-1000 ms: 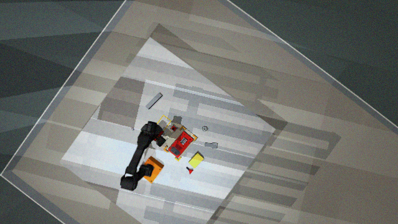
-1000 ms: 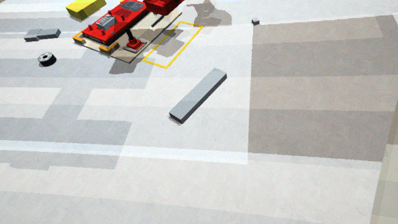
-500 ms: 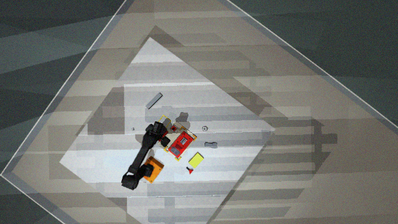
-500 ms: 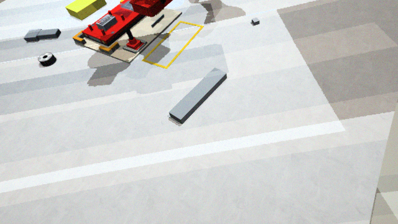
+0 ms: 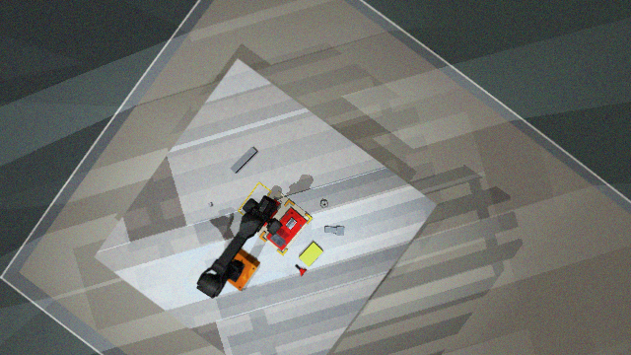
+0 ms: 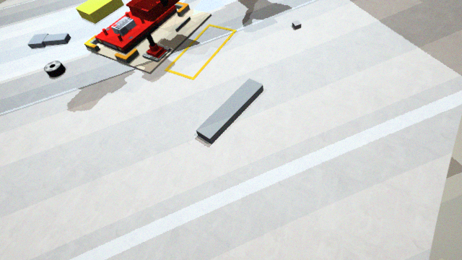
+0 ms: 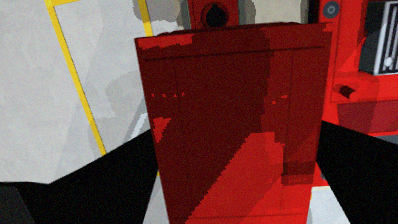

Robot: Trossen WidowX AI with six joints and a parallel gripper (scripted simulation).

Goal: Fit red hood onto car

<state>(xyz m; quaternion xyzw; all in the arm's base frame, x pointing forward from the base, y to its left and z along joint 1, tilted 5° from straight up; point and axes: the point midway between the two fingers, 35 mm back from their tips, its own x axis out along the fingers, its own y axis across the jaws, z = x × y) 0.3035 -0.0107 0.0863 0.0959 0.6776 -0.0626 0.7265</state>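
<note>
Right now the grey engine block is 120 mm to the right of my gripper tip and 80 mm below it. From my gripper tip the other things lie so: small base (70 mm below, 50 mm ahead, 10 mm to the right); then red hood (right at my gripper tip); then black wheel (230 mm to the right, 170 mm ahead, 100 mm below).
</note>
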